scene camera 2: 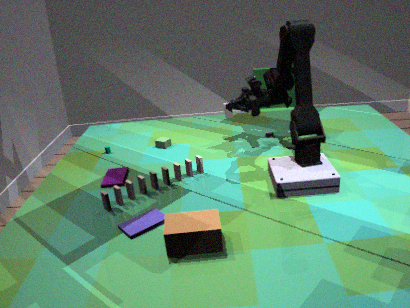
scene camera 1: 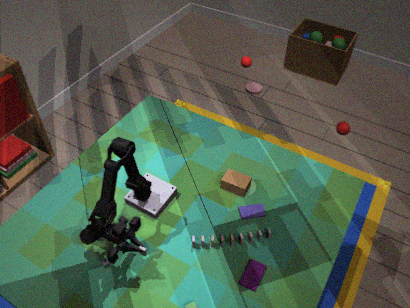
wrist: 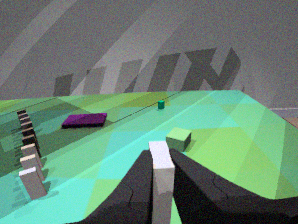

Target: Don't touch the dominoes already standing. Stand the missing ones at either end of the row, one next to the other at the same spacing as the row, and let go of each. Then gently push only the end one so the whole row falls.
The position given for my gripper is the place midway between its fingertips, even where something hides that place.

My gripper (scene camera 1: 144,249) holds a pale domino. I also see a purple slab (scene camera 2: 151,219).
My gripper shows as well in scene camera 2 (scene camera 2: 225,105) and in the wrist view (wrist: 158,156).
